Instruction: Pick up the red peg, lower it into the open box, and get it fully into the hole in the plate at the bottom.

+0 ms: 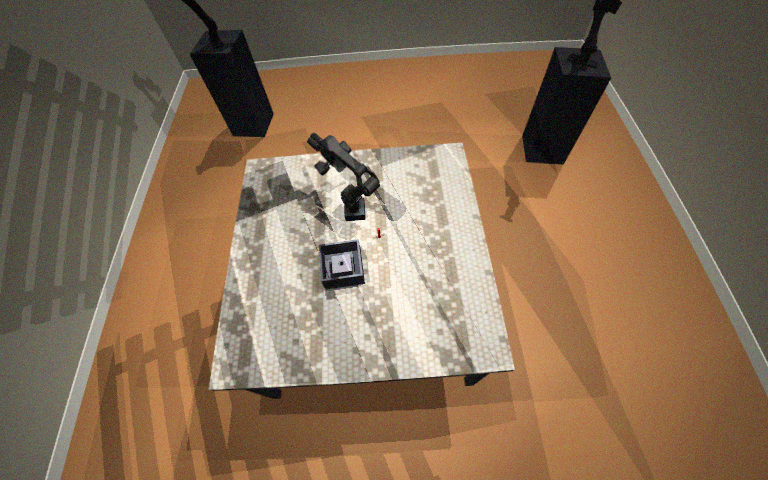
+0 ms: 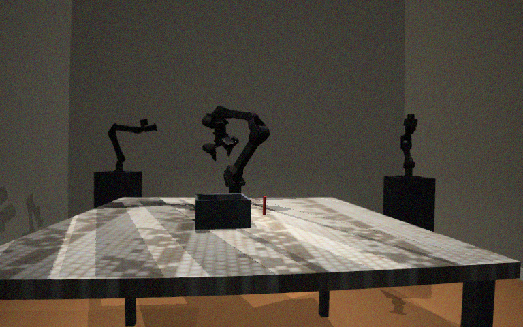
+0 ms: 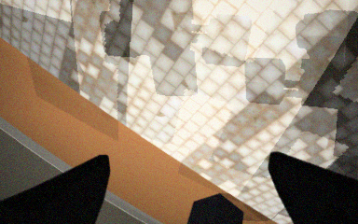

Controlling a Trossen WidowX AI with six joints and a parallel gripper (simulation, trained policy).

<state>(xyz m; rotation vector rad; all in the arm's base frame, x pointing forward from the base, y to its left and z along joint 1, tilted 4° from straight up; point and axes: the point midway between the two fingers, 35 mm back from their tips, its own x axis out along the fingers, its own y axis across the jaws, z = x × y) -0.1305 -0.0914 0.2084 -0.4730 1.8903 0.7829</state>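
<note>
Right now my gripper tip is 270 mm short of the red peg, 230 mm to the right of it and 200 mm above it. Also, from my gripper tip: dark box: 460 mm ahead, 70 mm to the left, 210 mm below; plate: 460 mm ahead, 70 mm to the left, 190 mm below.
</note>
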